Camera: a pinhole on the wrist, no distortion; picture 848 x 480 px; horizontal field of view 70.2 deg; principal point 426.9 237.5 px. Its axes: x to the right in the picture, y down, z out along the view. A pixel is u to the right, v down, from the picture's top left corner.
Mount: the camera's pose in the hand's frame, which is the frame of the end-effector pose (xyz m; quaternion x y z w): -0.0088 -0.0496 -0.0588 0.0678 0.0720 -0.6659 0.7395
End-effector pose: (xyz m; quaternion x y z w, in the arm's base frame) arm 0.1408 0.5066 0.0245 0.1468 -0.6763 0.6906 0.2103
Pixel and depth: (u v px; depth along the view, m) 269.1 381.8 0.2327
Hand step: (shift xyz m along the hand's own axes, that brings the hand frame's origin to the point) 0.0441 -0.0301 0.1816
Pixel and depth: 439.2 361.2 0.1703
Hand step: 0.0290 -0.0828 0.1076
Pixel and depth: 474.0 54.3 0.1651
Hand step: -0.0547 -0.0998 0.1003
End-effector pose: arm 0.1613 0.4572 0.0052 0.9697 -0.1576 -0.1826 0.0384
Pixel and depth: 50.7 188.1 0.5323
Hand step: -0.0777 0.1651 0.5282
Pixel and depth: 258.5 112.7 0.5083
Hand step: -0.1197 -0.0219 0.4670
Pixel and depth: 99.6 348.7 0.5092
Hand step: 0.0644 0.1296 0.4952
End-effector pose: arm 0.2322 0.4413 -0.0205 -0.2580 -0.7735 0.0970 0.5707
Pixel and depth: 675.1 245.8 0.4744
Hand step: 0.0254 -0.3323 0.3679
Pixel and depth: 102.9 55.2 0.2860
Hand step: -0.1059 0.0351 0.2515
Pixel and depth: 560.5 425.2 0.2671
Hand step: 0.0843 -0.1510 0.1918
